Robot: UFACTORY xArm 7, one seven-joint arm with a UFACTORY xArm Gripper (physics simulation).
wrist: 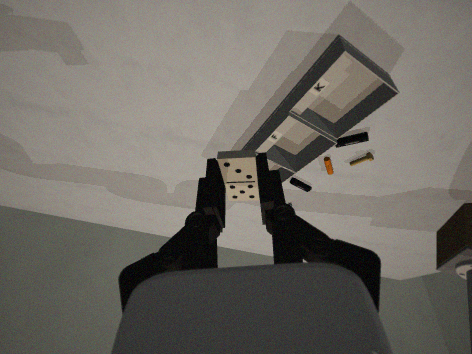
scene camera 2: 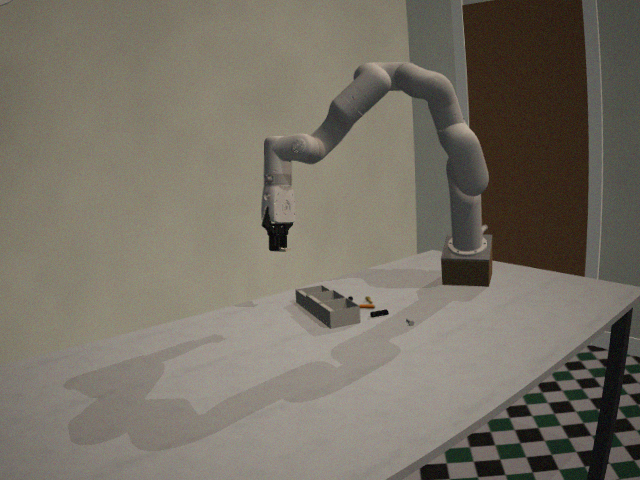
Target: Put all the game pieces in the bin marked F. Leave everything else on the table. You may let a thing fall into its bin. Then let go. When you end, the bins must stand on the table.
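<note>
My gripper is shut on a cream domino with black dots, held upright between the fingertips. It is high above the table; in the scene view it appears up and to the left of the grey bin row. The bin marked F is the middle compartment, and its inside looks empty in the wrist view. The domino and right finger cover much of the near end compartment in the wrist view. No other game piece can be made out on the table.
Bin K is at the far end. Beside the row lie a black cylinder, an orange cylinder, a brass bolt, a black oblong piece and a small grey screw.
</note>
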